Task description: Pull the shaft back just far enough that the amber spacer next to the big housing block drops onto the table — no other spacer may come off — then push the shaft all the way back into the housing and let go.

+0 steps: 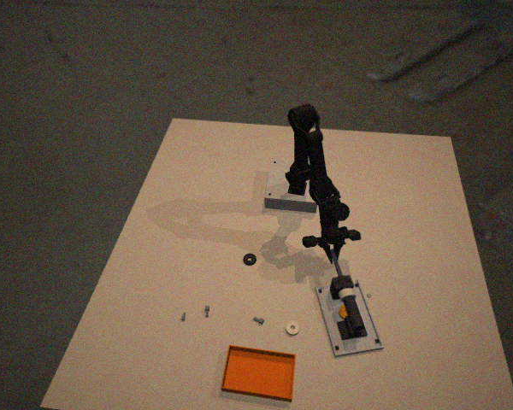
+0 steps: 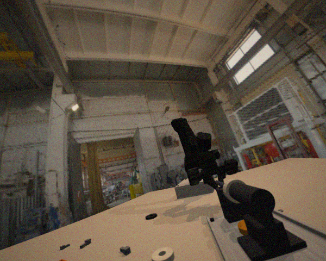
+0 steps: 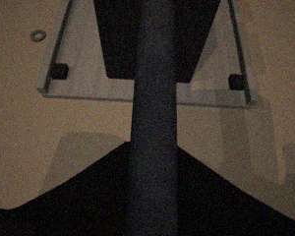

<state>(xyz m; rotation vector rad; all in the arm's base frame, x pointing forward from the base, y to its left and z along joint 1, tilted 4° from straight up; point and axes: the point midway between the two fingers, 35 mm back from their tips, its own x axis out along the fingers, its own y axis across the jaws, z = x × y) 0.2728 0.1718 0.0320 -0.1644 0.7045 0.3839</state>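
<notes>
Right now the dark shaft is 5 cm ahead of my gripper tip, 2 cm to the left of it and 2 cm above it. From my gripper tip the other things lie so: orange tray (39 cm ahead, 16 cm to the right, 5 cm below); then white spacer (12 cm ahead, 5 cm to the left, 2 cm above); then amber spacer (14 cm ahead, 6 cm to the left, 4 cm below).
</notes>
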